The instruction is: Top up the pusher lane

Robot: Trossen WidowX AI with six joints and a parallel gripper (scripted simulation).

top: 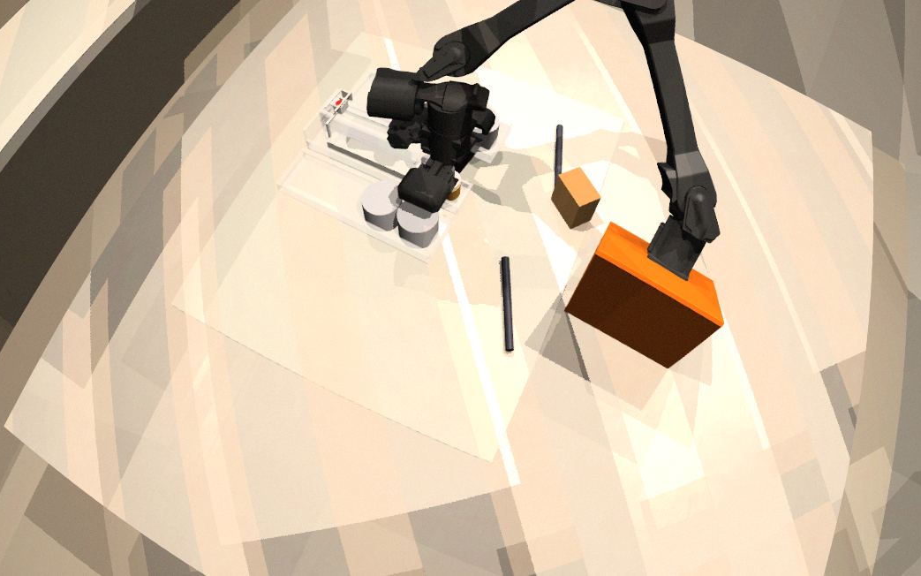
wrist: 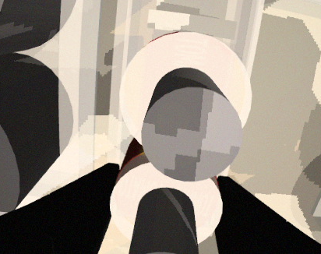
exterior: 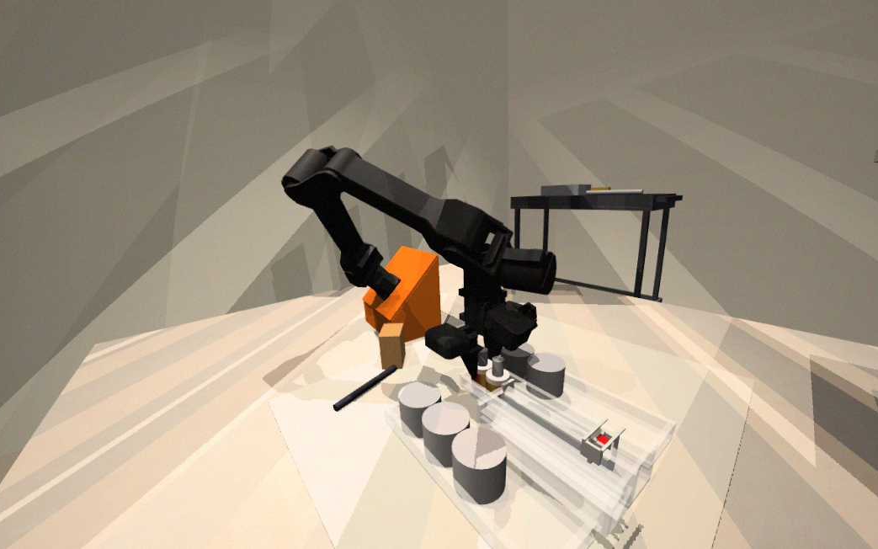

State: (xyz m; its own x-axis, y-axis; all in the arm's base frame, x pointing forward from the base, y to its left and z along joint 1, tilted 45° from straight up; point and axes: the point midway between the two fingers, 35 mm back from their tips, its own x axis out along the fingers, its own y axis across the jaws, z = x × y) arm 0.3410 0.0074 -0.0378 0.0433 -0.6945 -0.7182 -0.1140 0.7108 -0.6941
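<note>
The clear sprung lane lies 14 cm ahead of my gripper tip, 1 cm to the right of it and 1 cm below it. The rest, counted from my gripper tip: tan block: 17 cm behind, 9 cm to the right; then red mark: 22 cm ahead, 1 cm to the right, 4 cm above.
</note>
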